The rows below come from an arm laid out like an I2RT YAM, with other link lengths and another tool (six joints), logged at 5 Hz.
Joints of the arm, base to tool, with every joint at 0 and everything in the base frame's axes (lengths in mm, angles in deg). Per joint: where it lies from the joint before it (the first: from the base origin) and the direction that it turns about. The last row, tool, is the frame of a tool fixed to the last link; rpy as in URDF.
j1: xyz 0 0 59.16 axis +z
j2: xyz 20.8 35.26 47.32 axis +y
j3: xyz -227.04 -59.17 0 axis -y
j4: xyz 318.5 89.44 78 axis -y
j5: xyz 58.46 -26.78 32 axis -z
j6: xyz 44.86 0 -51.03 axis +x
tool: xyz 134 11 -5 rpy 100.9 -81.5 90
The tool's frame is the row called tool.
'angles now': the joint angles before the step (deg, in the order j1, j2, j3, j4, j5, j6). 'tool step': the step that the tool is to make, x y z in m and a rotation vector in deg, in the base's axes. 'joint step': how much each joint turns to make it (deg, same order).
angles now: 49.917 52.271 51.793 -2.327 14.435 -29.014
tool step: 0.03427 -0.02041 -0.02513 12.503 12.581 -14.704
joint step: -0.731 5.659 2.237 -2.434 12.278 20.257
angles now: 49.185 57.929 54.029 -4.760 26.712 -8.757
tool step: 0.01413 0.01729 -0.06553 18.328 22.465 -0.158
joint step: -4.505 6.952 0.869 -6.366 -11.804 28.735
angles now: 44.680 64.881 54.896 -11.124 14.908 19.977
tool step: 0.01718 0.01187 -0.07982 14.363 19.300 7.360
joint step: -9.731 8.088 -4.562 6.291 -25.219 14.303
